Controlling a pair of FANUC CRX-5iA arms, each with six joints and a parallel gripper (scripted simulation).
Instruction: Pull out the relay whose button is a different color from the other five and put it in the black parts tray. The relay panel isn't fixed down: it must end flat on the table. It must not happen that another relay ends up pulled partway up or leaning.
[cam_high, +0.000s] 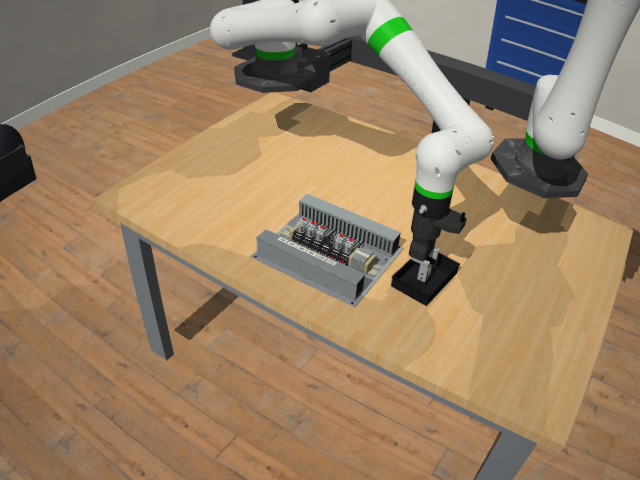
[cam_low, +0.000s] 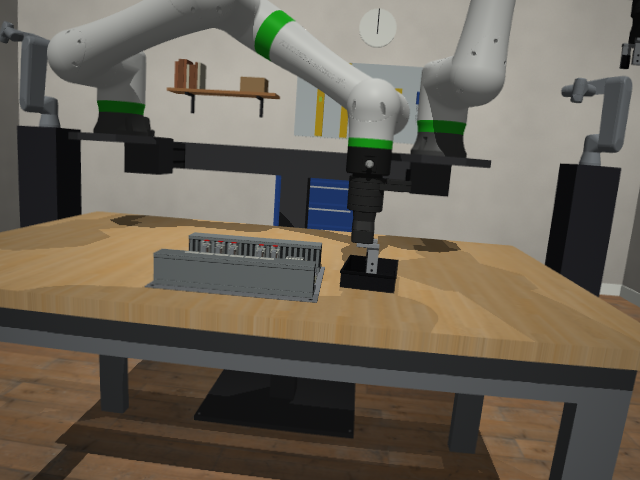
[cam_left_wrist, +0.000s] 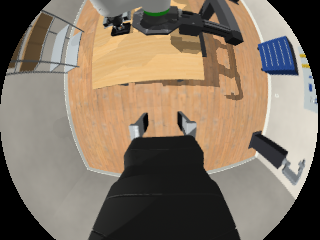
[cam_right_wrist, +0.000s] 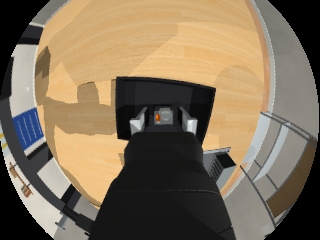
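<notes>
My right gripper is now 20 mm above the black parts tray. Also, from my right hand: grey relay panel: 260 mm to the right, 60 mm ahead, 10 mm below.
</notes>
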